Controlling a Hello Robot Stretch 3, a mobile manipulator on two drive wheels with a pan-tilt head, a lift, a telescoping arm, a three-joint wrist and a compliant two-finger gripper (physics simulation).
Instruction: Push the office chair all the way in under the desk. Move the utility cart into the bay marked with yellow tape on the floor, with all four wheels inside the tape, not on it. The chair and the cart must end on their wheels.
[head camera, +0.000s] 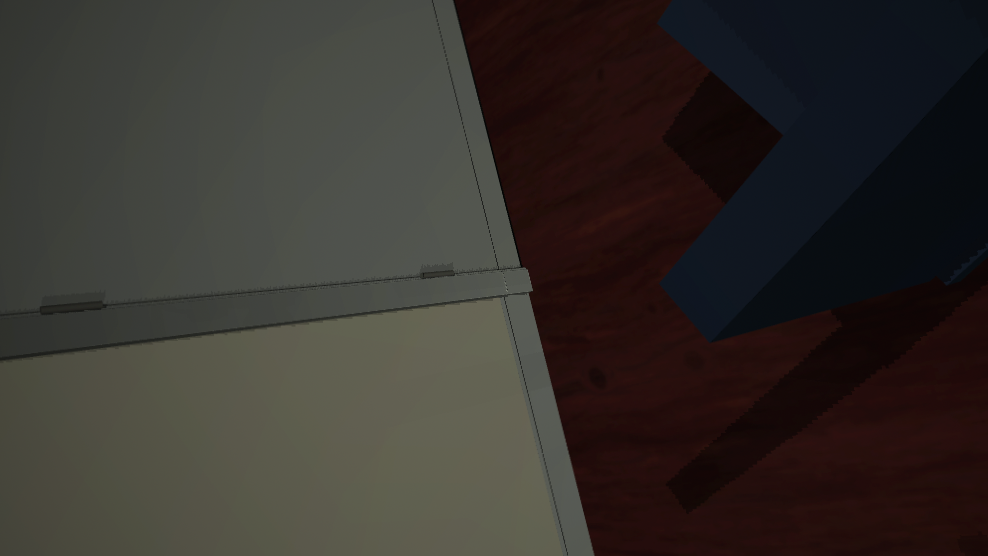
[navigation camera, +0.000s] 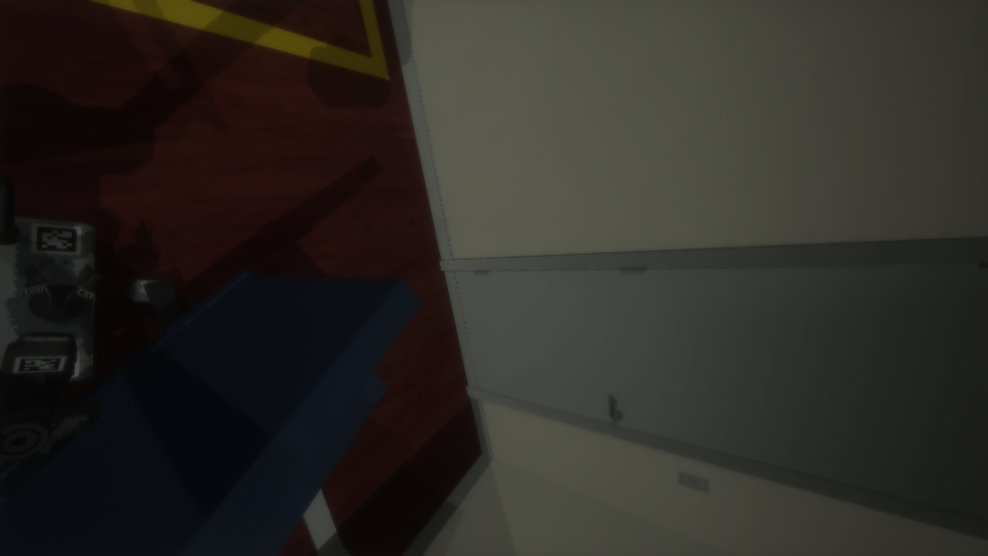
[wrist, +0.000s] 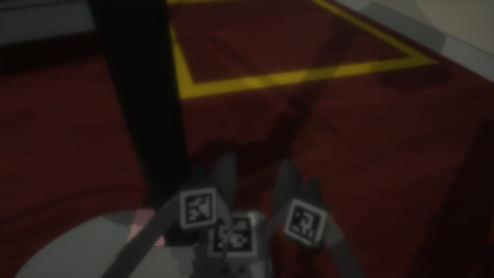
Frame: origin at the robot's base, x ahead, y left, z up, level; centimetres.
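Seen in the pictures: gripper, between the fingertips: (navigation camera: 68, 264) (wrist: 256, 176); robot's base, origin of its link: (navigation camera: 58, 299).
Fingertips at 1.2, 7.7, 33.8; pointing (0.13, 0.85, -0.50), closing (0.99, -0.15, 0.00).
Offsets run from my fingertips to a thing's top centre, as dx, dy, dz. "*": to the spot under its first point. Level surfaces: height alone.
The office chair's dark blue upholstery @[* +15.3, -10.4, +64.1] (head camera: 829, 159) (navigation camera: 290, 325) fills the right of the head view and the lower left of the navigation view. Part of a caster @[* +11.6, -5.6, -26.7] (navigation camera: 143, 290) shows beside it. A white desk foot (navigation camera: 321, 518) shows beyond the chair at the bottom. The yellow tape (navigation camera: 262, 34) (wrist: 300, 77) marks the bay along the wall. A grey lower part of the utility cart (wrist: 45, 22) shows at the wrist view's upper left, left of the tape; its wheels are hidden or out of frame. My gripper (wrist: 256, 176) is partly open and empty, over floor short of the bay.
A grey door (head camera: 241, 152) (navigation camera: 725, 345) and a pale wall (head camera: 276, 449) (navigation camera: 690, 138) border the floor near the chair. A dark upright post (wrist: 140, 100) hides part of the wrist view. Shadows cross the reddish wooden floor @[dz -33.9] (head camera: 608, 428) (navigation camera: 241, 165) (wrist: 375, 150).
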